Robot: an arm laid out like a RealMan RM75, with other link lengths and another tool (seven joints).
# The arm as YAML. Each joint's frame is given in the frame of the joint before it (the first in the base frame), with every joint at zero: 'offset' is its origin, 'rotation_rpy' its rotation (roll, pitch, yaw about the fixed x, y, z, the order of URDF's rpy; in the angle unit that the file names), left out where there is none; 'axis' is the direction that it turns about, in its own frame. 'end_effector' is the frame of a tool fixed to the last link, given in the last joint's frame.
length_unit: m
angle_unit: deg
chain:
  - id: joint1
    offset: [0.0, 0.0, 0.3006]
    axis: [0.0, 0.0, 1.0]
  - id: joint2
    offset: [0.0, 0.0, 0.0]
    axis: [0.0, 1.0, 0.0]
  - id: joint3
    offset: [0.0, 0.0, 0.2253]
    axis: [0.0, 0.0, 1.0]
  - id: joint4
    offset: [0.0, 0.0, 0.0]
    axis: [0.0, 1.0, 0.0]
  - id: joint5
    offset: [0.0, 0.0, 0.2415]
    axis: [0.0, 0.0, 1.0]
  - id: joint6
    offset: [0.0, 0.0, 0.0]
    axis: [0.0, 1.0, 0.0]
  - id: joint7
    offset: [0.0, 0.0, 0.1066]
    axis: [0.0, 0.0, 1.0]
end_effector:
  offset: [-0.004, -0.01, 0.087]
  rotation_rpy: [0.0, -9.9, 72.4]
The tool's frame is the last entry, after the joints.
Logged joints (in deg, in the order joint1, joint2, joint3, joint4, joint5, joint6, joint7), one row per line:
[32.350 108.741 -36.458 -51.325 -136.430 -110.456 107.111]
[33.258 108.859 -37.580 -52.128 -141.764 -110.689 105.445]
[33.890 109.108 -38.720 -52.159 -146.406 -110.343 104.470]
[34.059 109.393 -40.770 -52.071 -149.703 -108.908 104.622]
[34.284 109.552 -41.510 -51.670 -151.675 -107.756 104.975]
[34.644 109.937 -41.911 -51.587 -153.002 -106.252 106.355]
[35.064 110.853 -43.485 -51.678 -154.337 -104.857 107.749]
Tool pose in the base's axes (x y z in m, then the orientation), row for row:
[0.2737 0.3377 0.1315 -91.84 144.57 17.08]
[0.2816 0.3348 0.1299 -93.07 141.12 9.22]
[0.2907 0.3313 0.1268 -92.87 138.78 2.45]
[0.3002 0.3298 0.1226 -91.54 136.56 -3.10]
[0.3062 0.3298 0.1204 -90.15 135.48 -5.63]
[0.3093 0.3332 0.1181 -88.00 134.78 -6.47]
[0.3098 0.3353 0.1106 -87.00 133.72 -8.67]
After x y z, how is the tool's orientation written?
As a rotation vector, in degrees.
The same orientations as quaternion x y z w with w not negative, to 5 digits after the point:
[-0.53231 0.83793 0.09900 0.06867]
[-0.54734 0.82993 0.05422 0.09325]
[-0.55252 0.82565 0.01458 0.11316]
[-0.55158 0.82284 -0.01868 0.13544]
[-0.54744 0.82271 -0.03419 0.14928]
[-0.53885 0.82529 -0.03962 0.16423]
[-0.53608 0.82396 -0.05342 0.17566]

